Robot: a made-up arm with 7 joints. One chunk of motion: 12 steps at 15 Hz.
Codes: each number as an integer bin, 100 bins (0 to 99) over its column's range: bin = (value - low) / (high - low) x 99, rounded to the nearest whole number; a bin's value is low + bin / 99 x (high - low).
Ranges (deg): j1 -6..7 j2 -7..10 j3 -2..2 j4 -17..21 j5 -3..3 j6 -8..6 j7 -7..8
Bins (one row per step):
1: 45 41 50 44 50 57 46
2: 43 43 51 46 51 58 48
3: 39 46 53 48 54 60 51
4: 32 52 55 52 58 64 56
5: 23 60 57 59 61 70 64
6: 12 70 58 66 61 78 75
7: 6 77 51 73 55 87 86
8: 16 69 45 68 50 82 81
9: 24 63 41 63 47 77 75
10: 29 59 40 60 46 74 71
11: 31 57 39 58 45 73 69
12: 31 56 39 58 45 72 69
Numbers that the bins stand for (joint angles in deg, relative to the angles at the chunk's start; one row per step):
1: -0.09 0.04 0.02 -0.11 0.03 0.06 -0.03
2: -0.35 0.38 0.06 0.66 0.09 0.20 0.27
3: -0.88 0.90 0.14 1.42 0.27 0.48 0.73
4: -1.80 1.93 0.22 2.96 0.52 1.05 1.48
5: -2.98 3.30 0.30 5.65 0.70 1.90 2.70
6: -4.42 5.02 0.34 8.33 0.70 3.03 4.36
7: -5.21 6.22 0.06 11.02 0.33 4.30 6.03
8: -3.90 4.85 -0.18 9.10 0.03 3.60 5.27
9: -2.85 3.82 -0.34 7.18 -0.15 2.89 4.36
10: -2.19 3.13 -0.38 6.03 -0.21 2.46 3.76
11: -1.93 2.79 -0.42 5.26 -0.27 2.32 3.45
12: -1.93 2.62 -0.42 5.26 -0.27 2.18 3.45

